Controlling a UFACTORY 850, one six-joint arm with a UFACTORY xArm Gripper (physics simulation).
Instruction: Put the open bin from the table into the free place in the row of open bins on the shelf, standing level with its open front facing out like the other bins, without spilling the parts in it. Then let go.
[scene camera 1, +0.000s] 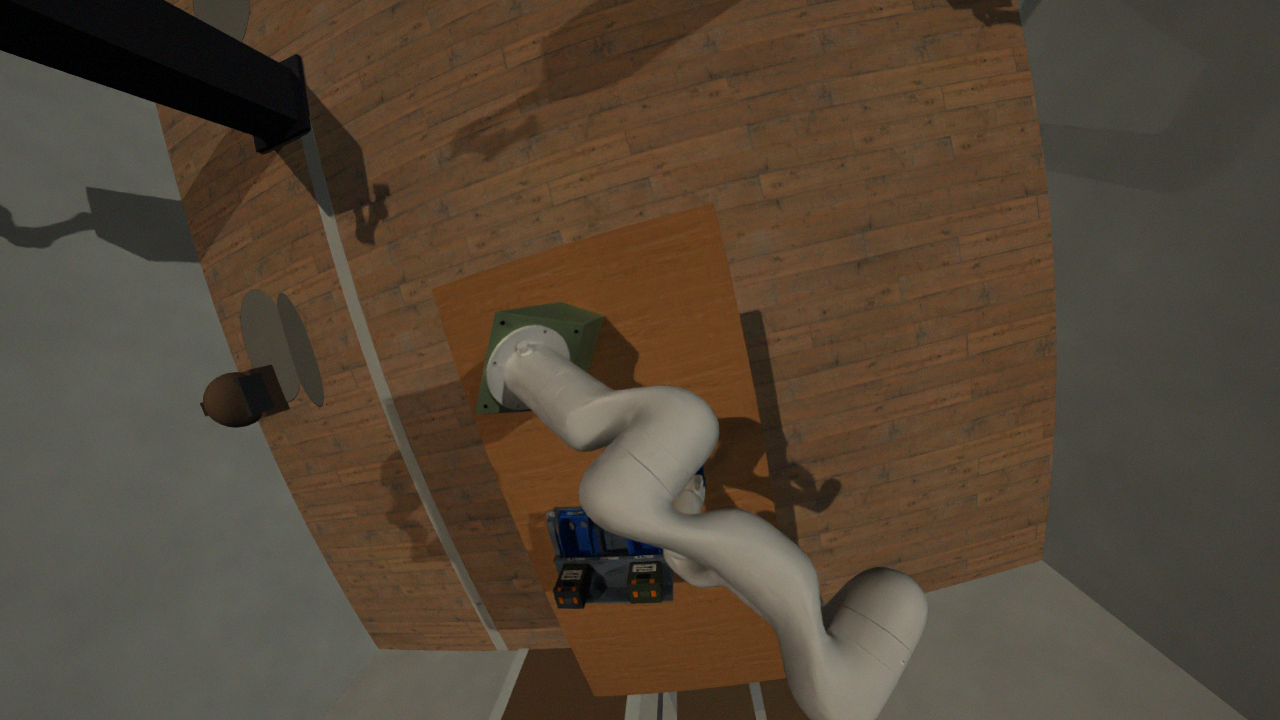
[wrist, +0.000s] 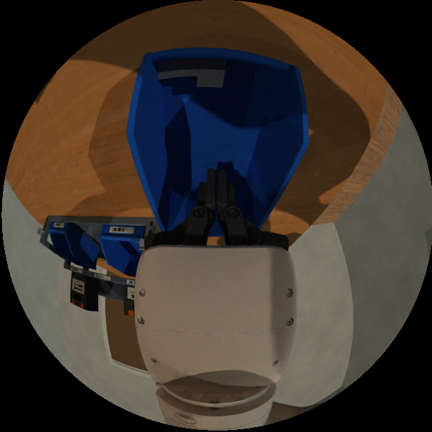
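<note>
The open blue bin (wrist: 220, 130) stands on the table (scene camera 1: 662, 277) (wrist: 50, 125), with grey blocky parts (wrist: 210, 77) at its far end in the wrist view. In the scene view the arm hides most of it. My gripper (wrist: 216, 179) is shut and empty; its fingertips show over the bin's near part, and their height over the bin floor is unclear. In the scene view the gripper is hidden under the arm. The grey shelf (scene camera 1: 608, 562) (wrist: 80, 219) holds blue bins (scene camera 1: 577, 534) (wrist: 120, 254), with a gap between them in the scene view.
Two dark boxes with orange marks, one at the left (scene camera 1: 571, 586) (wrist: 84, 292) and one at the right (scene camera 1: 644, 582), stand along the shelf's outer side. The green arm base (scene camera 1: 586, 335) is at the table's other end. My arm (scene camera 1: 653, 456) reaches over the table.
</note>
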